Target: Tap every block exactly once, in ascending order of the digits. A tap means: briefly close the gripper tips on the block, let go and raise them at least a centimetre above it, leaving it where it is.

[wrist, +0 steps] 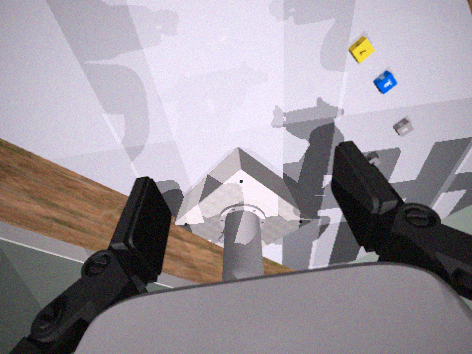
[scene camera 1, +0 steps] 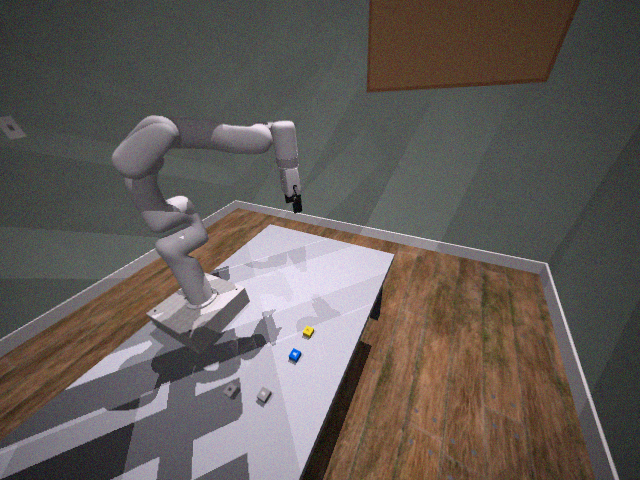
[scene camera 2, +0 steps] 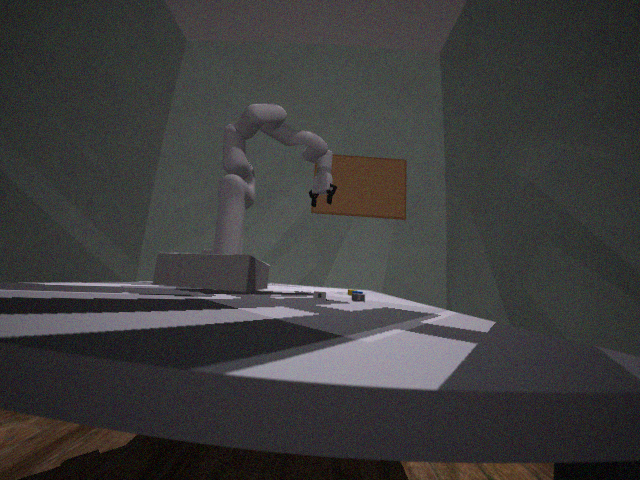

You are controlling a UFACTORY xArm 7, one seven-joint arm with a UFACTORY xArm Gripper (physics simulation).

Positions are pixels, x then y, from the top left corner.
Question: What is my gripper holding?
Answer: Nothing.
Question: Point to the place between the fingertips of my gripper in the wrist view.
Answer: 245,181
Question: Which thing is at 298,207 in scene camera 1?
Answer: My gripper.
